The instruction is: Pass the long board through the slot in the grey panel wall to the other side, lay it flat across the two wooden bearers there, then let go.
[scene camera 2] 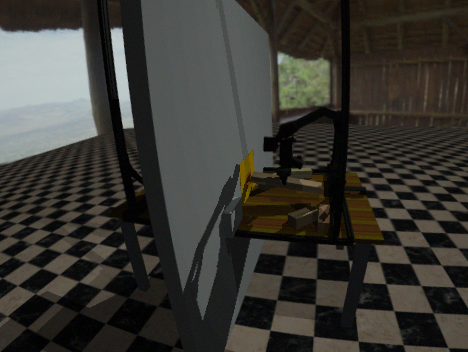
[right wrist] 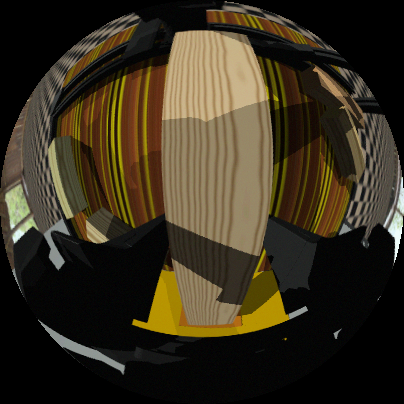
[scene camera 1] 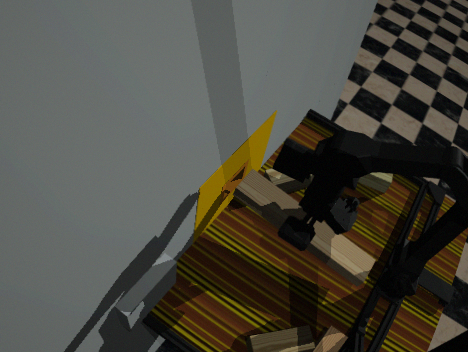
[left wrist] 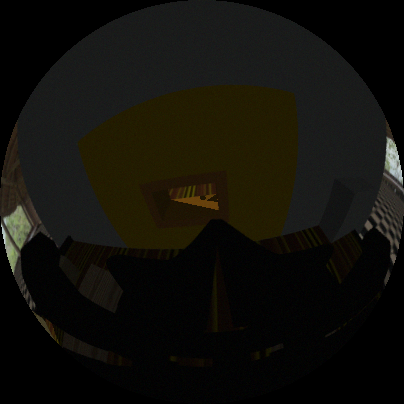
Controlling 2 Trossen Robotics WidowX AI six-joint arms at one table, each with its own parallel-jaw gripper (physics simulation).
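Frame: origin at the left arm's base, x ahead, y left, z up, level; centimetres.
Seen in the pictures: left gripper, fingertip midpoint: (left wrist: 215, 224); right gripper, fingertip midpoint: (scene camera 2: 285, 182) (right wrist: 215, 217) (scene camera 1: 303, 227); right arm's base, origin of the base link: (scene camera 1: 392, 288).
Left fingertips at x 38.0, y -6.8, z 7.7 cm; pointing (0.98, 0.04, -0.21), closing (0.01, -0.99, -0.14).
A point is followed by its place in that frame.
The long pale board (scene camera 1: 267, 195) @(x 56.5, y -3.5, z 9.1 cm) (scene camera 2: 304, 184) @(x 75.6, y -5.7, z 6.5 cm) (right wrist: 216, 150) @(x 71.1, y -3.1, z 7.2 cm) lies level just above the striped table, one end at the slot (scene camera 1: 234, 179) @(x 47.3, y -1.3, z 4.4 cm) (right wrist: 210, 322) in the yellow patch (scene camera 1: 257, 143) @(x 48.3, y 3.9, z 13.0 cm) (scene camera 2: 246, 165) @(x 48.1, y -4.9, z 14.5 cm) of the grey panel wall (scene camera 1: 145, 105) @(x 48.2, y -30.7, z 48.2 cm) (scene camera 2: 198, 105) @(x 48.2, y -53.4, z 46.8 cm). My right gripper (scene camera 1: 320, 225) (scene camera 2: 284, 179) @(x 66.4, y -3.2, z 6.0 cm) (right wrist: 215, 217) @(x 66.4, y -3.2, z 6.0 cm) is shut on the board near its middle, from above. In the dark left wrist view the slot (left wrist: 188, 199) shows a pale tip of the board (left wrist: 197, 204) @(x 46.0, y -4.5, z 4.4 cm) inside it. My left gripper (left wrist: 215, 224) @(x 38.0, y -6.8, z 7.7 cm) is shut and empty just before the slot. A dim wooden block (left wrist: 100, 281) @(x 33.6, y 8.9, z 1.9 cm) lies low left.
Loose wooden blocks lie on the right arm's side: two near the front edge (scene camera 1: 281, 339) @(x 75.7, y -26.0, z 2.8 cm) (scene camera 1: 332, 339) @(x 84.5, y -20.0, z 2.5 cm) (scene camera 2: 302, 217) @(x 76.1, y -30.2, z 2.4 cm) and two at the back (scene camera 1: 281, 176) @(x 54.9, y 7.7, z 3.1 cm) (scene camera 1: 376, 181) @(x 75.4, y 25.3, z 1.0 cm). A grey bracket (scene camera 1: 145, 283) @(x 49.6, y -34.3, z 8.1 cm) (scene camera 2: 230, 209) @(x 50.2, y -38.5, z 8.1 cm) sticks out of the wall. A black frame post (scene camera 2: 342, 140) @(x 88.0, y -37.9, z 34.1 cm) stands by the table.
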